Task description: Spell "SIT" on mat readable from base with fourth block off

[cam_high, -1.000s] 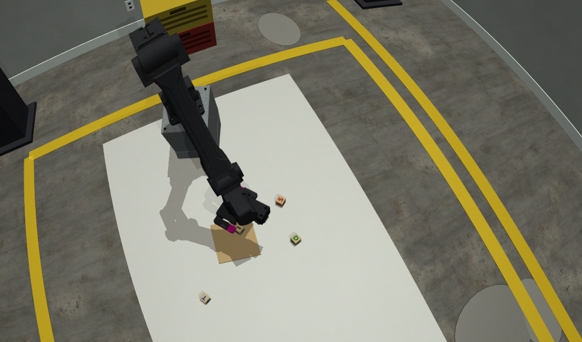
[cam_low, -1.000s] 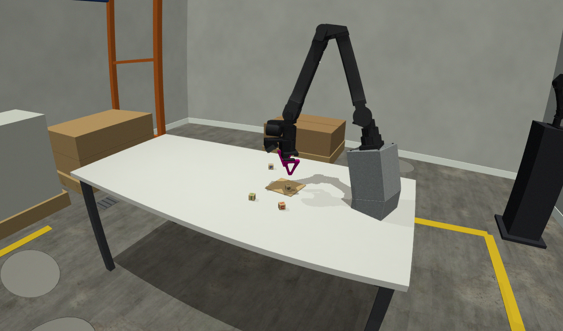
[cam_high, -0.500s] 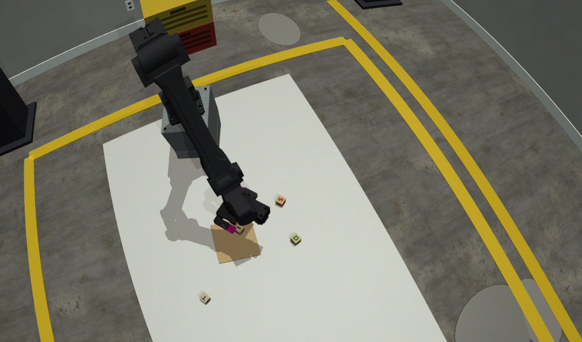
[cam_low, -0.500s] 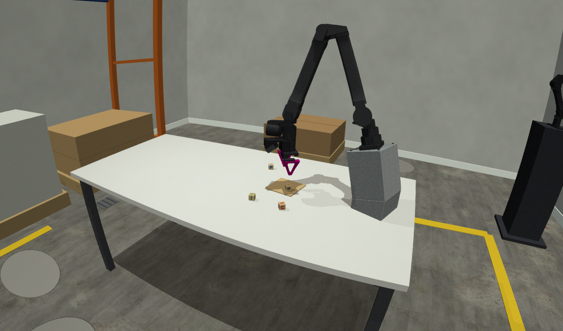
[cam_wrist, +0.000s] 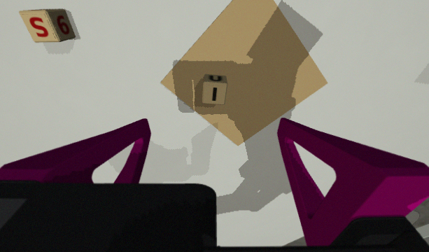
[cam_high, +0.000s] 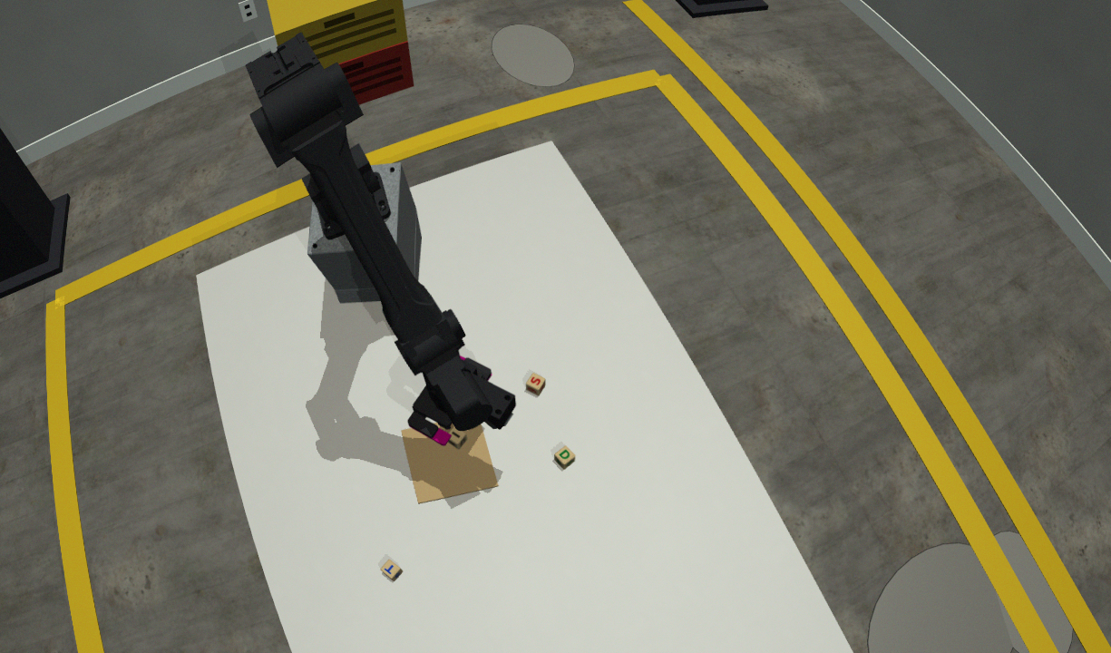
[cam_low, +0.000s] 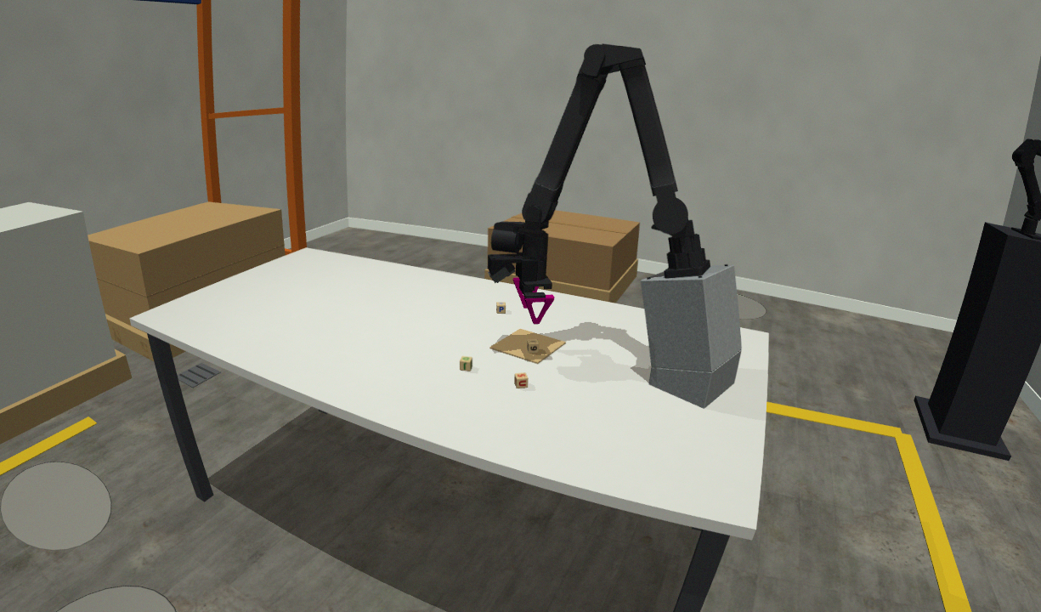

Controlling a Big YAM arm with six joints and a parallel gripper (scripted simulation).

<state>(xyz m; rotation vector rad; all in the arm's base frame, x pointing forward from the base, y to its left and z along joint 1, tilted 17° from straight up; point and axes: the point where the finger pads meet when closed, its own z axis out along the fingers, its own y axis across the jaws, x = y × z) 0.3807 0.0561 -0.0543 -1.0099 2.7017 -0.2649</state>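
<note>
Right now my hand is 9 cm above the I block, 1 cm to the left of it and 1 cm past it. The rest, counted from my hand: S block (16 cm to the left, 9 cm below, 6 cm behind); D block (15 cm to the left, 9 cm below, 9 cm ahead); tan mat (10 cm below, 3 cm to the right, 2 cm ahead).
</note>
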